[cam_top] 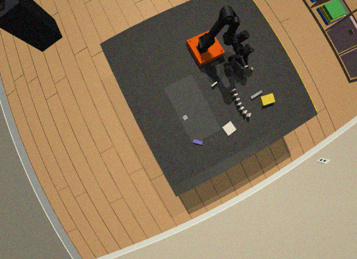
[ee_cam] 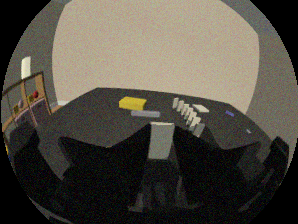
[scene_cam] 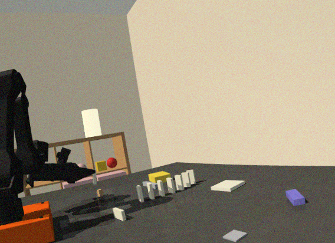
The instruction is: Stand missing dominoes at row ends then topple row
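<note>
Right now my gripper tip is 10 cm above the small tan cube, 9 cm to the right of it and 2 cm short of it. From my gripper tip the other things lie so: white tile 31 cm ahead, 30 cm to the right, 10 cm below; then grey bar 21 cm ahead, 10 cm below, 1 cm to the left; then yellow block 28 cm ahead, 9 cm below, 6 cm to the left.
</note>
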